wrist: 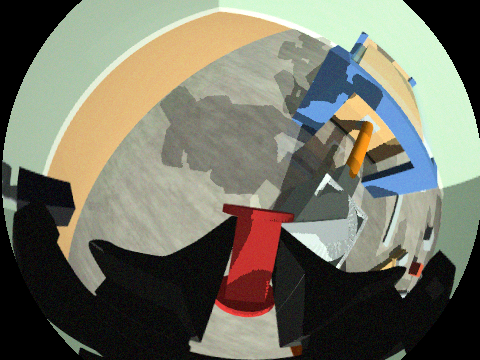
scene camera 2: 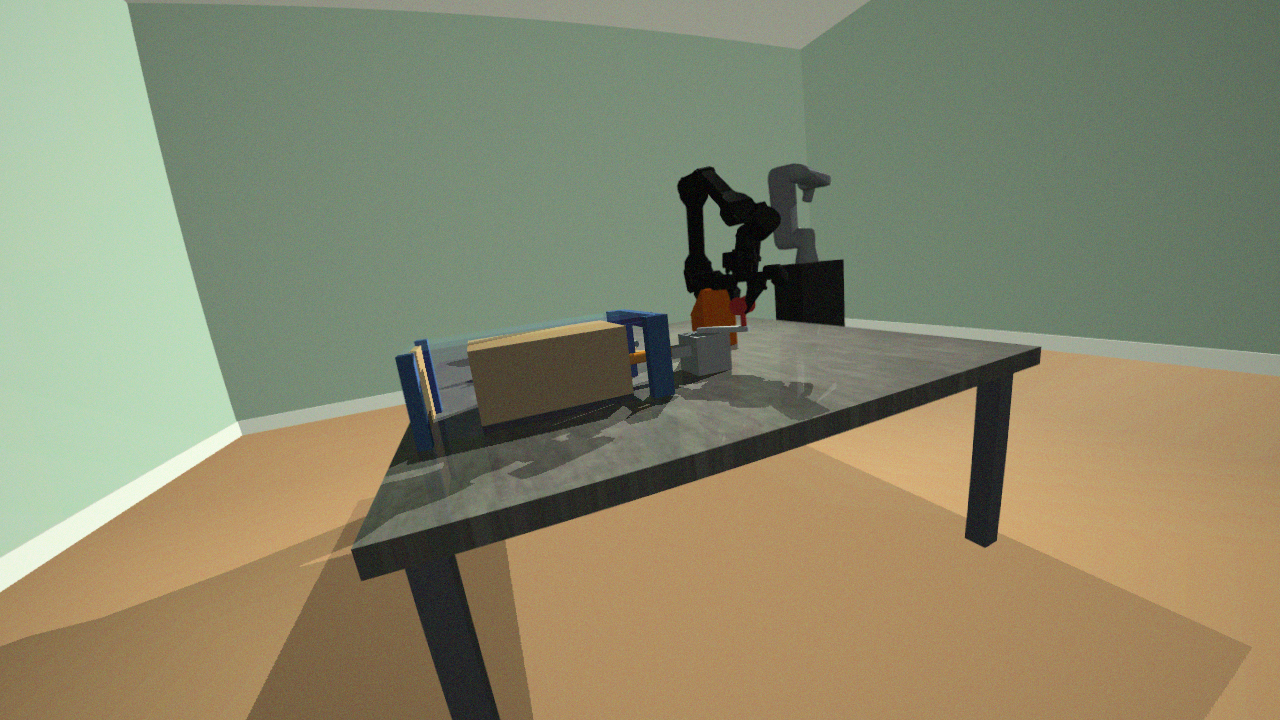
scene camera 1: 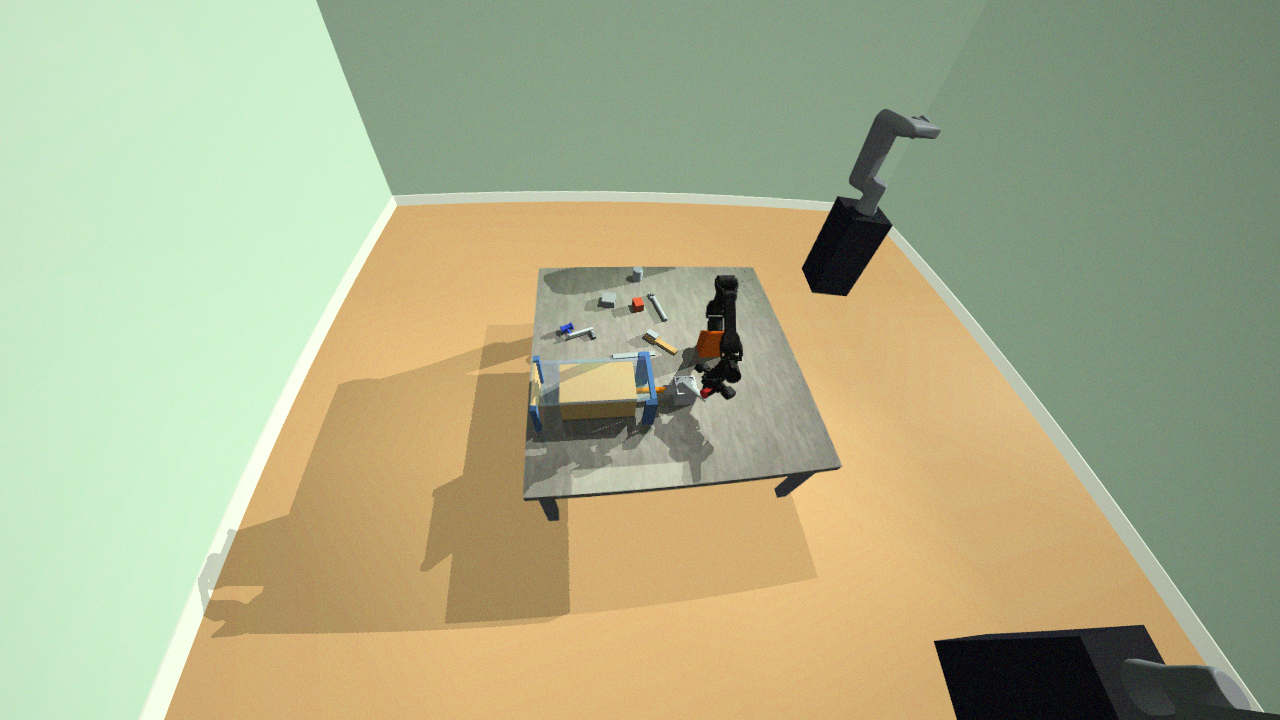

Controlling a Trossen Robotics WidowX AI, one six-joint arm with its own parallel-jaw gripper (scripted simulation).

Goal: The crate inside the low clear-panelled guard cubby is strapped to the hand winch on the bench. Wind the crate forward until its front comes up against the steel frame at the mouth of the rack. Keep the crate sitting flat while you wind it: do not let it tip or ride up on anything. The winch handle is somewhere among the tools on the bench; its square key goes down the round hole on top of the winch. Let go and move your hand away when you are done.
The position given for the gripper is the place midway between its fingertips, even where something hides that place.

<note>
In view: the gripper [scene camera 2: 740, 313] and a red knob [wrist: 246, 292].
The gripper shows as well in the wrist view [wrist: 252, 224] and in scene camera 1 [scene camera 1: 704, 395].
</note>
